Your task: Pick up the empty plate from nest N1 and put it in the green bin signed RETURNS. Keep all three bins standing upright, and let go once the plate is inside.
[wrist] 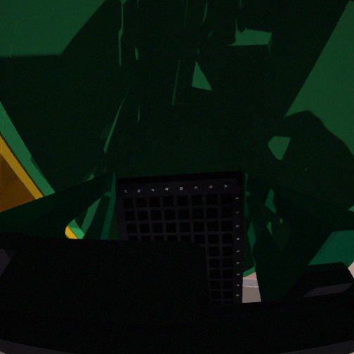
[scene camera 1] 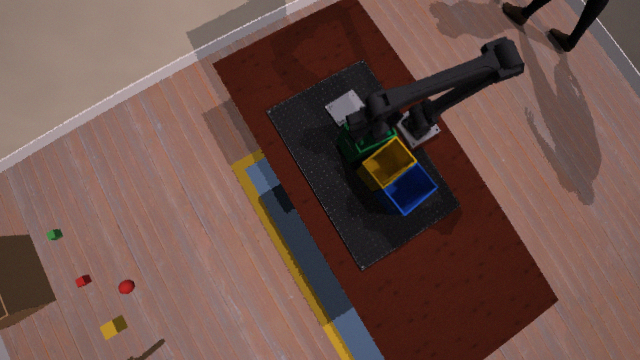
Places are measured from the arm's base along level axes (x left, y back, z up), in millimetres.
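Pixels of known places: arm's base, origin of its link: [scene camera 1: 415,126].
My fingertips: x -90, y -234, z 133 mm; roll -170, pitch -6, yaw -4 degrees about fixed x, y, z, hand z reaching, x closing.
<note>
Ahead of a thing's pixels: the offset from my fingertips to its top centre. "*": to the spot under its first point. Level surfaces: height alone.
The black gridded plate [wrist: 177,212] is between the two fingers of my gripper [wrist: 177,178] in the wrist view, partly covered by the dark gripper body. My gripper is shut on it. Green walls and deep shadow of the green bin @(dx -11, dy -29, dz +54 mm) [scene camera 1: 351,145] [wrist: 322,95] surround the fingers. In the scene view the dark wrist hangs over the green bin, and the plate and fingertips are hidden. How deep the plate sits in the bin cannot be told. The yellow bin @(dx +134, dy -45, dz +34 mm) [scene camera 1: 391,162] [wrist: 15,185] and the blue bin @(dx +264, dy -49, dz +34 mm) [scene camera 1: 413,188] stand upright beside it. The RETURNS sign is not readable.
A light flat square piece @(* dx -192, dy +30, dz -134 mm) [scene camera 1: 344,107] lies beyond the green bin on the black board @(dz -146 mm) [scene camera 1: 320,160]. The arm's base plate [scene camera 1: 425,138] is at the board's edge, close to the green and yellow bins. The arm [scene camera 1: 445,80] reaches over from the right.
</note>
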